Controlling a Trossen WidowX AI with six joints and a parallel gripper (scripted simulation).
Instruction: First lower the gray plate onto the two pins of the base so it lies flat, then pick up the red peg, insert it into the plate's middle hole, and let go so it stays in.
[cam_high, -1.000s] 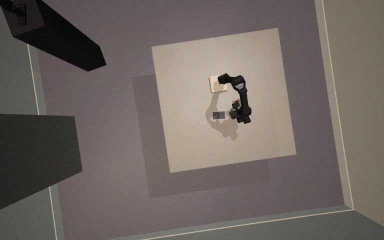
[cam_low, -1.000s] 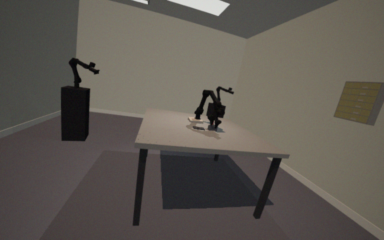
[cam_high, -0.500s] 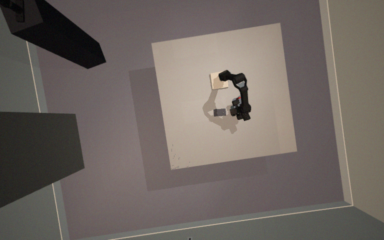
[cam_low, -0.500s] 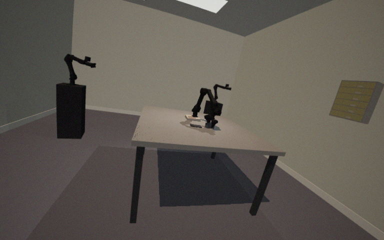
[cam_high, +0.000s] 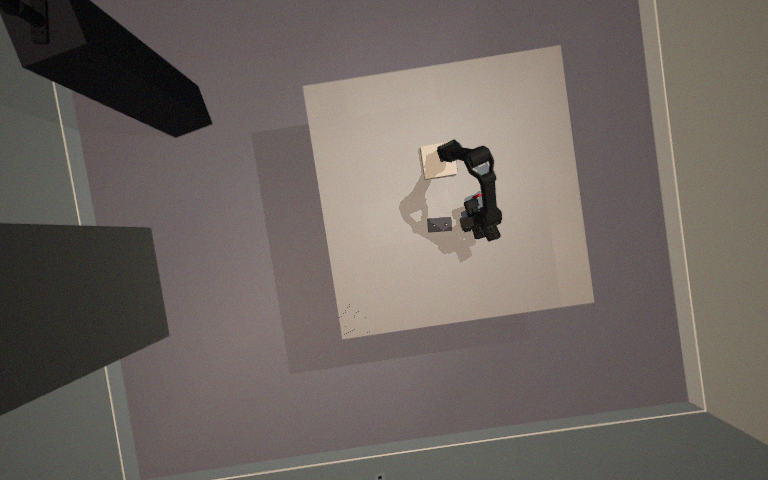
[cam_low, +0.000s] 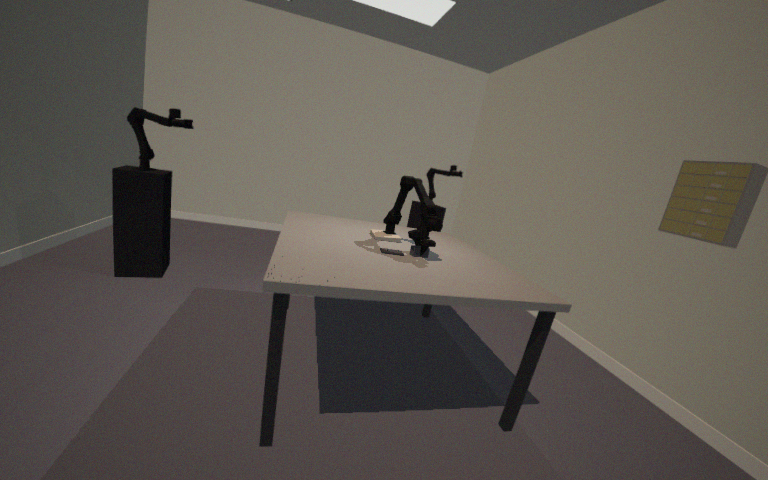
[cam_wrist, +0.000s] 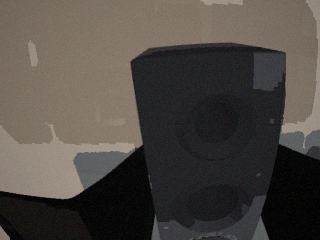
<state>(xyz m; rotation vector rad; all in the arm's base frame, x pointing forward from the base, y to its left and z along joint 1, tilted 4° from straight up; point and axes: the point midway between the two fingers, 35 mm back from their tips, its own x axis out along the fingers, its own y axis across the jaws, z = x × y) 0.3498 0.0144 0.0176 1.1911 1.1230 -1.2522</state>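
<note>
Now: the base 15 cm to the right of my gripper tip and 3 cm behind it. Also, from my gripper tip: red peg (10 cm behind, 6 cm to the left, 3 cm above); then gray plate (3 cm above).
</note>
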